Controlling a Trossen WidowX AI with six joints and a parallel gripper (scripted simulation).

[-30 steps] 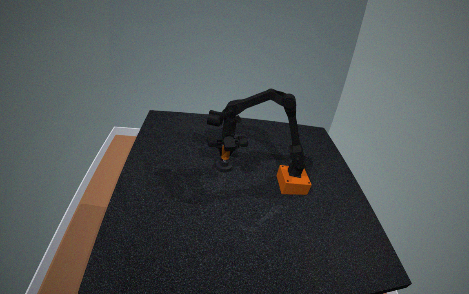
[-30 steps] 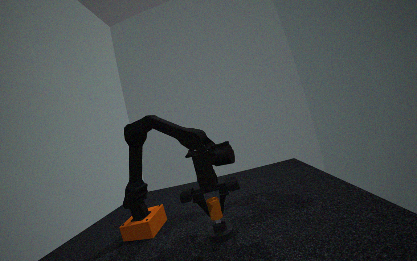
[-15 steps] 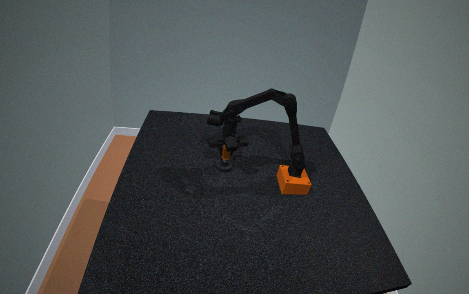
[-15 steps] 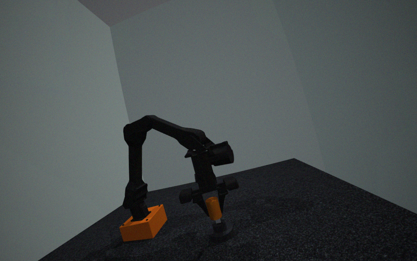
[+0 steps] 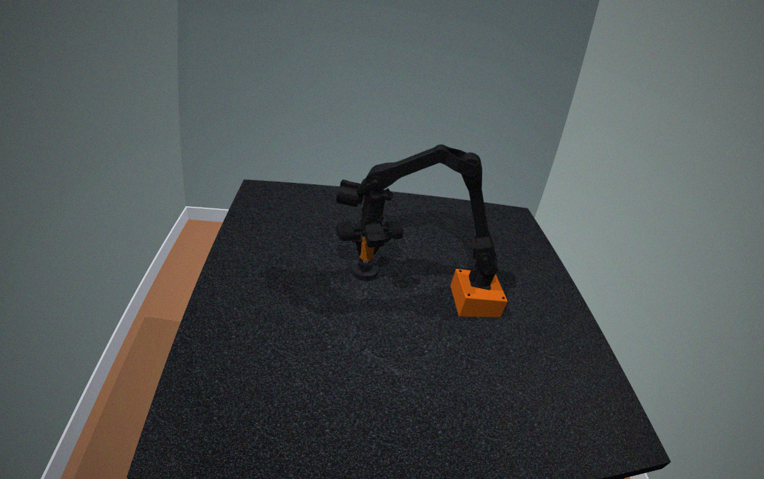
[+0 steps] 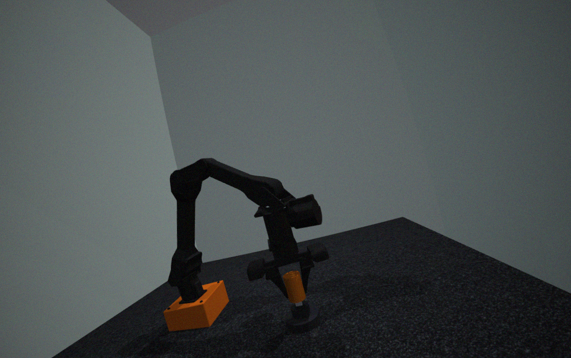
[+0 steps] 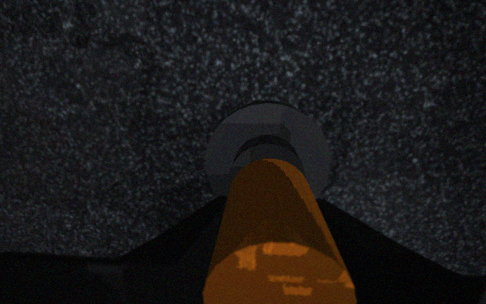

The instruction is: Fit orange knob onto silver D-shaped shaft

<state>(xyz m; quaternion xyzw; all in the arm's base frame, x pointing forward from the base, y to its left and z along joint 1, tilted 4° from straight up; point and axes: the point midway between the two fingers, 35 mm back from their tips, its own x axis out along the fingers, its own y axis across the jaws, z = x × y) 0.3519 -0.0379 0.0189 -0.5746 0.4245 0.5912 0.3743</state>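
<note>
The orange knob lies 30 mm above my gripper tip. Round my gripper tip: dark round pedestal: 40 mm below.
</note>
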